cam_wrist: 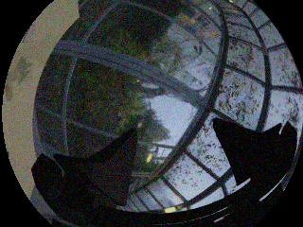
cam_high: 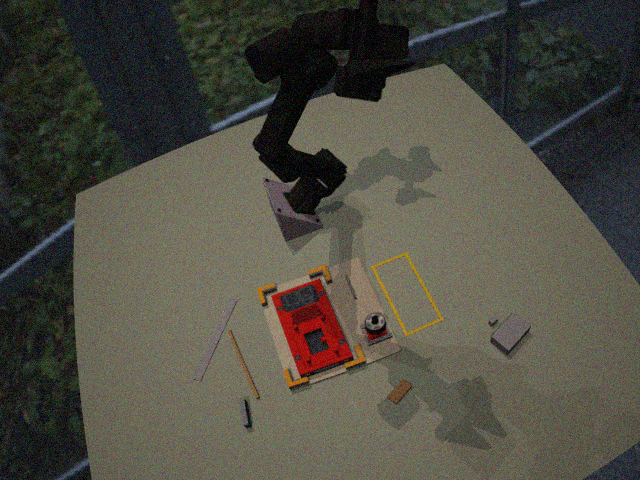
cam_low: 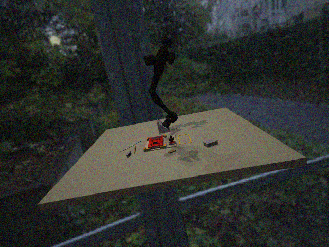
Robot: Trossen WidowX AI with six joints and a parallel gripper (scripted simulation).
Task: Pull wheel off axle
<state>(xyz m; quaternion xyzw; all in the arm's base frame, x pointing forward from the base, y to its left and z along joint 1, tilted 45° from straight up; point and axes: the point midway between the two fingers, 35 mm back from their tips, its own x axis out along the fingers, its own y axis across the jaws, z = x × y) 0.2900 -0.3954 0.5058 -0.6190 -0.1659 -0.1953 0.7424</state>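
Right now my gripper tip is 10 cm short of the brown block, 12 cm to the left of it and 64 cm above it. Round my gripper tip: grey block (13 cm ahead, 13 cm to the left, 63 cm below); orange rod (11 cm behind, 35 cm to the right, 64 cm below); small dark piece (40 cm to the right, 64 cm below).
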